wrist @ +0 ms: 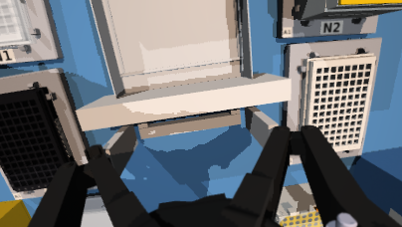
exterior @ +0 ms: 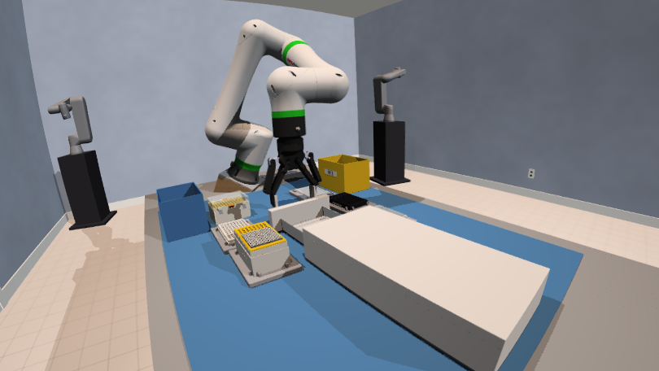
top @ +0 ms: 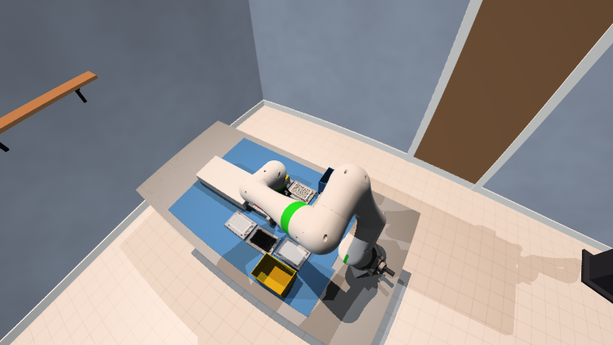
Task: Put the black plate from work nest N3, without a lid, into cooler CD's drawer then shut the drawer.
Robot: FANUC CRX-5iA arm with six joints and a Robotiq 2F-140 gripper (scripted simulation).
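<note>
The black plate lies 50 mm behind my hand, 190 mm to the left of it and 30 mm below it. Also, from my hand: nest N3: 50 mm behind, 190 mm to the left, 50 mm below; then drawer: 140 mm ahead, 40 mm to the left, 30 mm below; then yellow-topped tip box: 190 mm ahead, 140 mm to the right.
</note>
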